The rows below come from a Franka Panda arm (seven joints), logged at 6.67 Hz.
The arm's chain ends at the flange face. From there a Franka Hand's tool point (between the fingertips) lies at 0.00 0.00 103.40 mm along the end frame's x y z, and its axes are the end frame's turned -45 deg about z.
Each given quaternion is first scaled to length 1.
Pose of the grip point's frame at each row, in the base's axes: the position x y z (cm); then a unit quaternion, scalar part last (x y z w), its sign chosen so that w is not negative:
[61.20 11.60 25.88 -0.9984 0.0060 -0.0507 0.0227]
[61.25 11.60 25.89 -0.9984 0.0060 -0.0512 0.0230]
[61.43 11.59 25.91 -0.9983 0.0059 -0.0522 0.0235]
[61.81 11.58 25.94 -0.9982 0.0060 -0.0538 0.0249]
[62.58 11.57 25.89 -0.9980 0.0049 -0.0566 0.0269]
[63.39 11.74 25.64 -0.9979 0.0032 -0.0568 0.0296]
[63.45 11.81 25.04 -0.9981 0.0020 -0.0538 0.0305]
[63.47 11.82 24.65 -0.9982 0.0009 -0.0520 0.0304]
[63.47 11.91 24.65 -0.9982 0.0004 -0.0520 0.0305]
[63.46 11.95 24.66 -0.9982 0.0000 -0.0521 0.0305]
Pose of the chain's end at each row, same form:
[60.15 11.14 36.16 -0.9201 0.3876 -0.0382 0.0404]
[60.19 11.13 36.16 -0.9201 0.3876 -0.0385 0.0408]
[60.35 11.11 36.18 -0.9201 0.3875 -0.0392 0.0417]
[60.70 11.07 36.21 -0.9199 0.3875 -0.0402 0.0436]
[61.41 11.02 36.15 -0.9202 0.3865 -0.0420 0.0465]
[62.22 11.13 35.90 -0.9208 0.3849 -0.0412 0.0491]
[62.34 11.18 35.30 -0.9213 0.3838 -0.0380 0.0488]
[62.40 11.19 34.91 -0.9219 0.3828 -0.0364 0.0480]
[62.40 11.28 34.91 -0.9220 0.3824 -0.0364 0.0481]
[62.38 11.32 34.92 -0.9222 0.3820 -0.0365 0.0481]

